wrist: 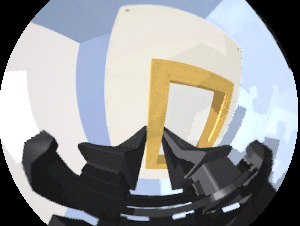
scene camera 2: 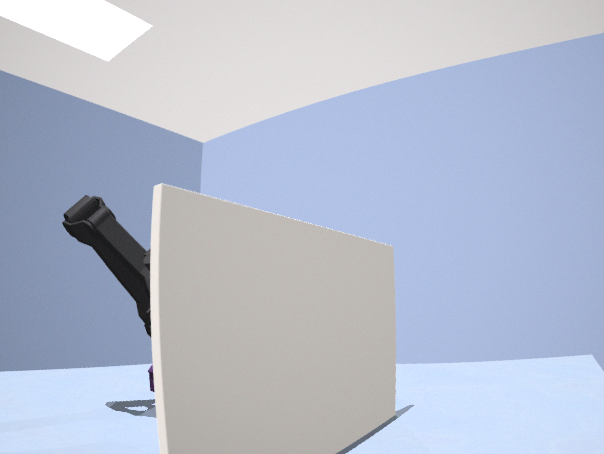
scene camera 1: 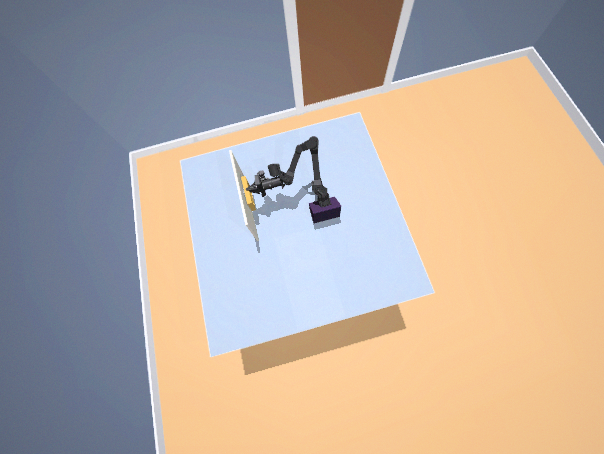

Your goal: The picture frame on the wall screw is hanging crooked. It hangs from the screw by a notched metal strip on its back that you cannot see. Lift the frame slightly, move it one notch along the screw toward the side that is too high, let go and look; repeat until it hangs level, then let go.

Labels:
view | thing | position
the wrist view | my gripper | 154,128
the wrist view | yellow picture frame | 193,103
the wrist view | panel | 136,39
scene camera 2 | panel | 263,327

